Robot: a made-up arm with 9 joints.
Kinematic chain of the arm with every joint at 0, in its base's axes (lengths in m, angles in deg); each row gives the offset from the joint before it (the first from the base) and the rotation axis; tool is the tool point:
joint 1: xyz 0 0 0.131 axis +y
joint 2: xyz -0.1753 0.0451 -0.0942 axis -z
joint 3: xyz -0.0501 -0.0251 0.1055 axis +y
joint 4: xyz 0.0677 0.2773 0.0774 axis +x
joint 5: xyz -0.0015 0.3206 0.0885 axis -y
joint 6: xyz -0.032 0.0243 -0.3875 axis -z
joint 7: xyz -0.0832 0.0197 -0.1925 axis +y
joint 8: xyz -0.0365 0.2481 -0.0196 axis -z
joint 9: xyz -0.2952 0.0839 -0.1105 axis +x
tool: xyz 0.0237 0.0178 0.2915
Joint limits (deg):
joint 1: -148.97..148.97
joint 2: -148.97..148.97
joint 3: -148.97..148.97
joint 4: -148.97..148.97
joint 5: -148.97..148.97
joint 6: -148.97..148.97
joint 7: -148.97..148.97
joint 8: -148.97..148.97
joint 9: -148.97..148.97
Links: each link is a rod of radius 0.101 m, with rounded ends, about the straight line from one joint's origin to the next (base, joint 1, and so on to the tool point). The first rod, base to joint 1, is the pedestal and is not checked.
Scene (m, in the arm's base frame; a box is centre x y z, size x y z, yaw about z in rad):
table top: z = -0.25
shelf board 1: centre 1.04 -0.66 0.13 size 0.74 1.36 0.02 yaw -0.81
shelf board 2: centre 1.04 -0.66 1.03 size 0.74 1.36 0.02 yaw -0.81
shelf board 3: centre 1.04 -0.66 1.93 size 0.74 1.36 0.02 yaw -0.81
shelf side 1: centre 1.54 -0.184 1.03 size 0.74 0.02 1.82 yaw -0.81
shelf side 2: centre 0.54 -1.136 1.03 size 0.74 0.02 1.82 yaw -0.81
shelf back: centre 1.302 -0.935 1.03 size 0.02 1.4 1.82 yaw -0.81
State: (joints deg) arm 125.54 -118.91 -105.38 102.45 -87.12 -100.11 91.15 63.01 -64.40
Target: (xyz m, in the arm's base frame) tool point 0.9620 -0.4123 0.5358
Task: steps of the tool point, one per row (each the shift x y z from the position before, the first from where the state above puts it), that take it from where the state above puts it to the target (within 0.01 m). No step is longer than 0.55 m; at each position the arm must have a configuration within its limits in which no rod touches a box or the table.
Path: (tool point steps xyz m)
1: 0.1862 0.0057 0.4041
2: 0.3721 -0.0722 0.2819
3: 0.4631 -0.1666 0.0630
4: 0.4060 -0.2502 -0.1895
5: 0.2011 -0.2916 -0.3860

